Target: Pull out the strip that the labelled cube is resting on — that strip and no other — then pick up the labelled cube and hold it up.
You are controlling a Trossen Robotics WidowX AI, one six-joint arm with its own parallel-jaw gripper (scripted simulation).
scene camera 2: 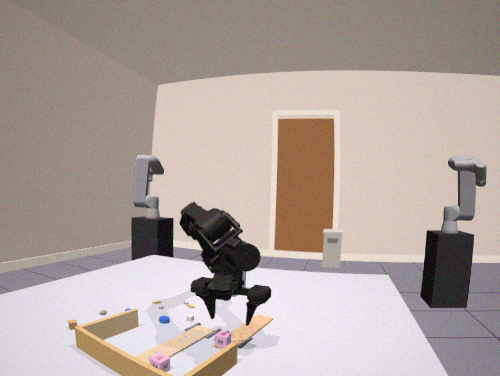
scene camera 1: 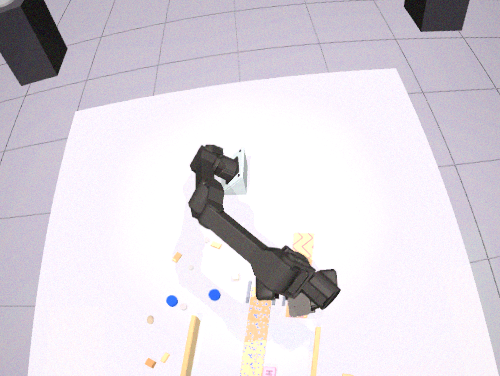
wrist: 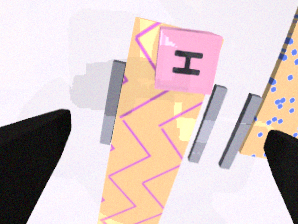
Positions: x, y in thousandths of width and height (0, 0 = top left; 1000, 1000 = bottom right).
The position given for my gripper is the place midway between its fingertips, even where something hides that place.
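My gripper: visible in scene camera 2 (459, 858), scene camera 1 (595, 789), the wrist view (576, 578).
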